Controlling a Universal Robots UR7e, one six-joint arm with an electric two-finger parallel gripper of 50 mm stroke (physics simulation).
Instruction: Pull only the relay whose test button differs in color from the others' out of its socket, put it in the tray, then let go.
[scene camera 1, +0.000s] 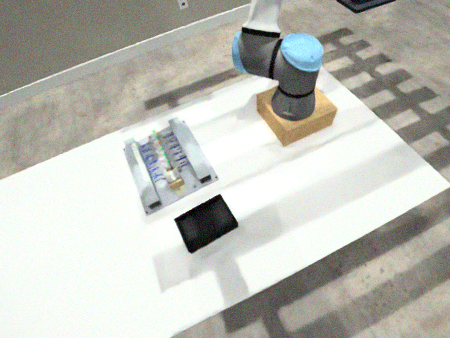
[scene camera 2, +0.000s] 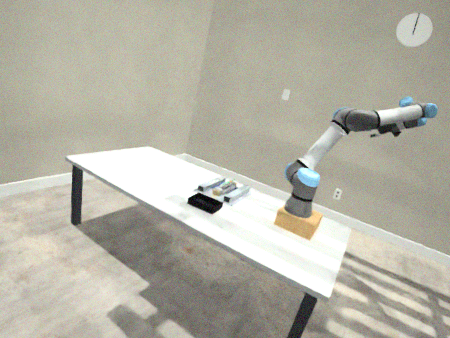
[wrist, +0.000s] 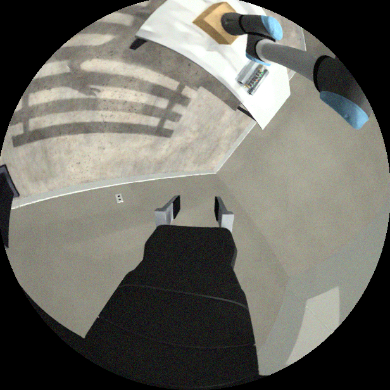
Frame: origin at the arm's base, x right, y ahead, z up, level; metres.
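Seen in the pictures: gripper, fingertip midpoint: (scene camera 2: 368, 133); arm's base, link origin: (scene camera 1: 292, 104) (scene camera 2: 297, 211).
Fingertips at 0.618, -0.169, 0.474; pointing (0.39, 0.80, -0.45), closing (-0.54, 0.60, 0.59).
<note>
Pixels of each thing's top centre, then the offset from my fingertips to it, as dx, dy, dz. "pt": a spot on its surface instead. Level surfaces: height alone.
- grey panel, surface spot: (scene camera 1: 169, 200) pt -0.738, +0.688, -0.558
- orange-red spot, surface spot: (scene camera 1: 159, 143) pt -0.548, +0.652, -0.492
- black tray, surface spot: (scene camera 1: 214, 239) (scene camera 2: 199, 206) pt -0.922, +0.595, -0.548
- white table, surface height: dz -0.561
A grey panel (scene camera 1: 169, 200) (scene camera 2: 237, 194) (wrist: 244, 79) lies on the table with a row of small relays (scene camera 1: 163, 152) between two raised grey ducts and blue wiring. Several tiny green spots and an orange-red spot (scene camera 1: 159, 143) show along the row; the picture is too blurred to tell each relay's button. A black tray (scene camera 1: 214, 239) (scene camera 2: 200, 207) stands beside the panel and looks empty. My gripper (wrist: 197, 202) (scene camera 2: 374, 135) is open, with nothing between its fingers. It is high up, on the far side of the robot base from the panel and tray, clear of both.
The arm's base stands on a wooden block (scene camera 1: 306, 125) (scene camera 2: 298, 224) (wrist: 212, 22) on the white table (scene camera 1: 75, 225) (scene camera 2: 135, 172) (wrist: 172, 22). Beyond the table are the floor and walls. A dark object (wrist: 6, 200) shows at the left edge of the wrist view.
</note>
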